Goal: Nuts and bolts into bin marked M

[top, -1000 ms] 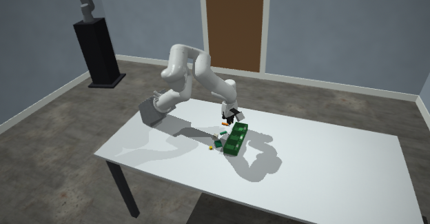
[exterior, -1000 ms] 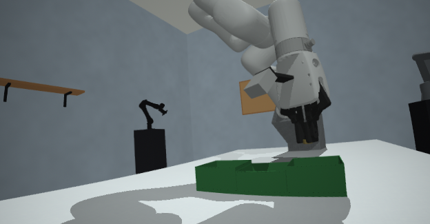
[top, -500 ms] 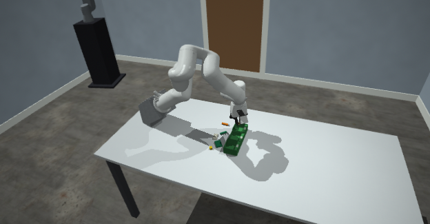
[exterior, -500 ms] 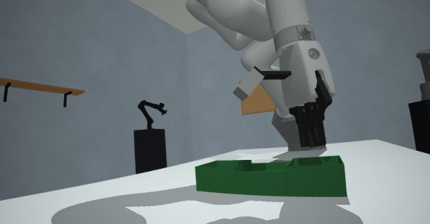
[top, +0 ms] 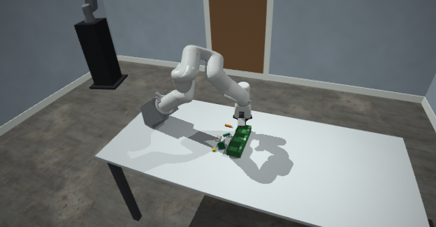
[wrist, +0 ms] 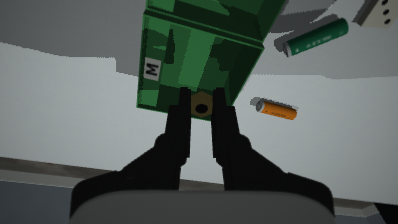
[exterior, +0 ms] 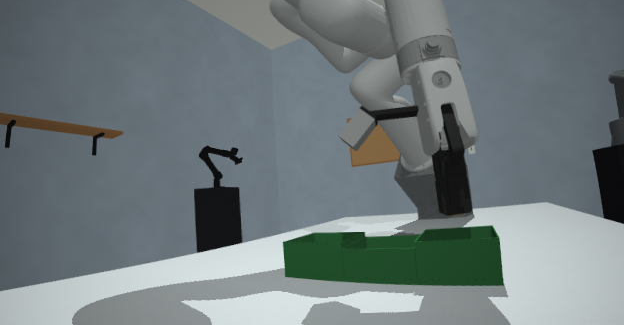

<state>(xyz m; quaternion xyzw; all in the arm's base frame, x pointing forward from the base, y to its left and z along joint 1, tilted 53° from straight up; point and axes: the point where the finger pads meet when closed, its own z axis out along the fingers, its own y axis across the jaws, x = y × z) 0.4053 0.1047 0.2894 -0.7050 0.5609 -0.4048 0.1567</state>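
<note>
The green bin row lies 1 cm behind my hand, 8 cm to the right of it and 7 cm below it. From my hand the other things lie so: green battery 10 cm behind, 2 cm to the right, 8 cm below; then orange battery 10 cm behind, 7 cm to the left, 8 cm below; then brass nut 2 cm below.
</note>
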